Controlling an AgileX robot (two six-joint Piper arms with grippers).
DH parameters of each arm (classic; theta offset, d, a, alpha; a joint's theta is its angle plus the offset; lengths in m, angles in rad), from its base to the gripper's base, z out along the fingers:
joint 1: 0 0.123 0 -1.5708
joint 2: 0.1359 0 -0.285 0
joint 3: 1.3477 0 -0.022 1.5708
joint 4: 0 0.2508 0 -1.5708
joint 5: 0 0 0.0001 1.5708
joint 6: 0 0.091 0 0
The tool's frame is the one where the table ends.
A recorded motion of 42 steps. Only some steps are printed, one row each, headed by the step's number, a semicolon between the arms.
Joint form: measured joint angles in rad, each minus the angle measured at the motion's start. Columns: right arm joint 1, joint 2, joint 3, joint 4, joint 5, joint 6; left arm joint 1, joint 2, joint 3, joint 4, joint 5, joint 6.
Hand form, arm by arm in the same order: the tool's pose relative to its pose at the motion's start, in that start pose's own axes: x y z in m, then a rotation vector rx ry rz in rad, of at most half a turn. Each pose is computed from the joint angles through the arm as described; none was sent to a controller.
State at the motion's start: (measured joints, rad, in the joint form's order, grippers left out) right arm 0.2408 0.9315 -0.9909 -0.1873 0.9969 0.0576; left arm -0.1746 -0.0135 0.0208 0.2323 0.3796 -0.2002
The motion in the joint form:
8: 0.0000 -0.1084 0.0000 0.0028 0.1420 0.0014; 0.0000 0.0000 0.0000 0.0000 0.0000 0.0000
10: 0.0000 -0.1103 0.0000 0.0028 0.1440 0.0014; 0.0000 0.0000 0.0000 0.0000 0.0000 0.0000
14: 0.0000 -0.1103 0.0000 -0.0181 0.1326 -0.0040; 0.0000 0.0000 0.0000 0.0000 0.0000 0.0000
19: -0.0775 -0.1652 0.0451 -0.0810 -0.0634 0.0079; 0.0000 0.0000 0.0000 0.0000 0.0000 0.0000
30: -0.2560 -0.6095 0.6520 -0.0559 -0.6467 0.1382; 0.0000 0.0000 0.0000 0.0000 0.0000 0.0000
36: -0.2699 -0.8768 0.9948 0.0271 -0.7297 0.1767; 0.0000 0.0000 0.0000 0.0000 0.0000 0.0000
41: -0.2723 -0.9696 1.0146 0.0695 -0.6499 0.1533; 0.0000 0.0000 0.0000 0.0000 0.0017 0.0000
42: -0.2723 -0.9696 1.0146 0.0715 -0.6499 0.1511; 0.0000 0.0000 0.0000 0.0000 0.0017 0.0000
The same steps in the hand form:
8: 0.0222 -0.0046 -0.0296 0.0093 0.0350 0.0203; 0.0000 0.0000 0.0000 0.0000 0.0000 0.0000
10: 0.0226 -0.0047 -0.0301 0.0094 0.0351 0.0206; 0.0000 0.0000 0.0000 0.0000 0.0000 0.0000
14: 0.0214 -0.0064 -0.0301 0.0276 0.0229 0.0060; 0.0000 0.0000 0.0000 0.0000 0.0000 0.0000
19: 0.0191 -0.0201 -0.0351 0.1269 -0.1713 0.0359; 0.0000 0.0000 0.0000 0.0000 0.0000 0.0000
30: 0.1279 -0.0066 0.0066 0.1737 -0.5751 0.2157; 0.0000 0.0000 0.0000 0.0000 0.0000 0.0000
36: 0.2022 0.0133 0.0593 0.1142 -0.5888 0.3204; 0.0000 0.0000 0.0000 0.0000 0.0000 0.0000
41: 0.2127 0.0160 0.0611 0.1077 -0.5824 0.3410; 0.0002 0.0000 0.0000 -0.0003 0.0017 0.0000
42: 0.2127 0.0160 0.0611 0.1071 -0.5824 0.3405; 0.0002 0.0000 0.0000 -0.0003 0.0017 0.0000

